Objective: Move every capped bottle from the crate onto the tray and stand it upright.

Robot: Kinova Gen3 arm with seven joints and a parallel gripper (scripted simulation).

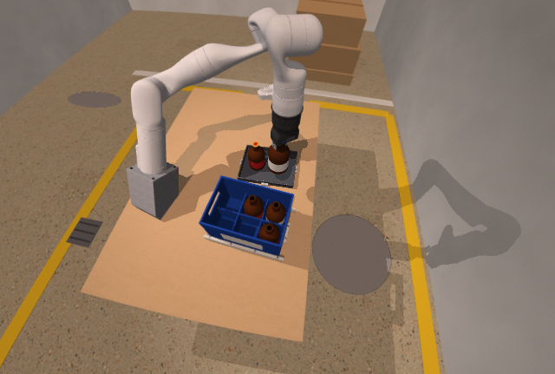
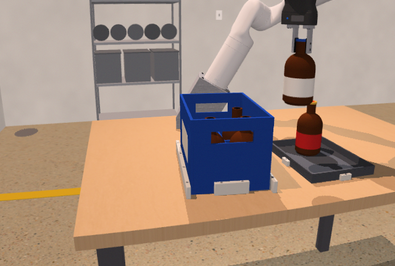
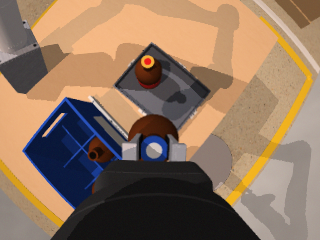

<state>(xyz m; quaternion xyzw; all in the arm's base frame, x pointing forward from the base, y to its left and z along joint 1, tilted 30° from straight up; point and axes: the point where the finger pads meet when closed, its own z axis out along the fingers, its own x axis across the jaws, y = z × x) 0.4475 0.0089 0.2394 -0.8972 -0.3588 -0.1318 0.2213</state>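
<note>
Now: hand 70 mm past the dark tray, 100 mm to the right of it and 310 mm above it. Also, from my hand: blue crate 50 mm behind, 180 mm to the right, 240 mm below.
</note>
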